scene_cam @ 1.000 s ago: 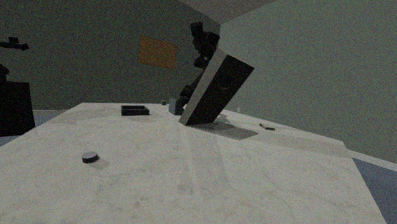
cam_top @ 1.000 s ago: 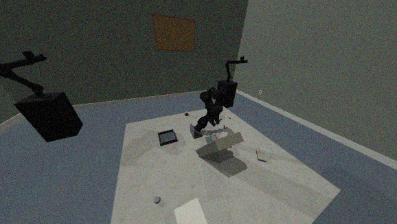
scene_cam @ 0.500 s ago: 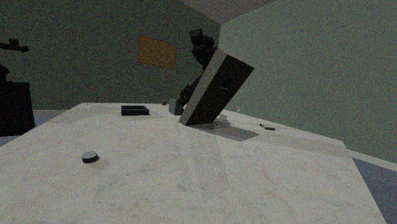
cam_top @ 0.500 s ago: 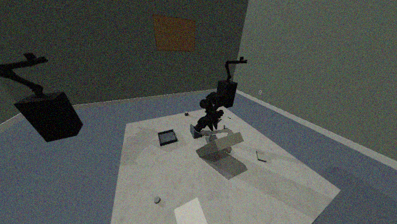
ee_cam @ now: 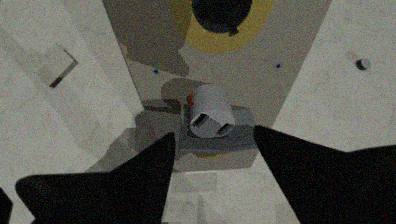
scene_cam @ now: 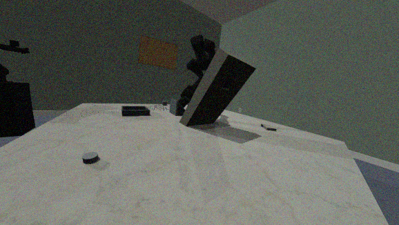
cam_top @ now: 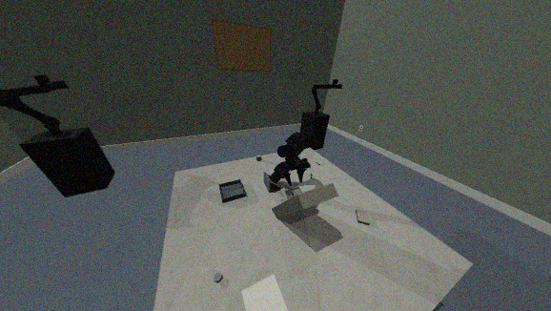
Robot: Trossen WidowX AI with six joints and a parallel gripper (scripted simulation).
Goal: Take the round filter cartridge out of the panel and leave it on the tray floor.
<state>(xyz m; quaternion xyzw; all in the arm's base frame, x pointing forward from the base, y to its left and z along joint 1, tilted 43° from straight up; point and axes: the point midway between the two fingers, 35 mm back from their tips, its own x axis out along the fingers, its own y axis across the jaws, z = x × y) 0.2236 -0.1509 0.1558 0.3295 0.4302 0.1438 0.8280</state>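
The round filter cartridge is 20 mm ahead of my gripper tip and 40 mm below it. Round my gripper tip: service panel 60 mm ahead, 20 mm to the right, 60 mm below; flat piece 220 mm ahead, 360 mm to the left, 220 mm below; dark square tray 330 mm behind, 270 mm to the right, 210 mm below.
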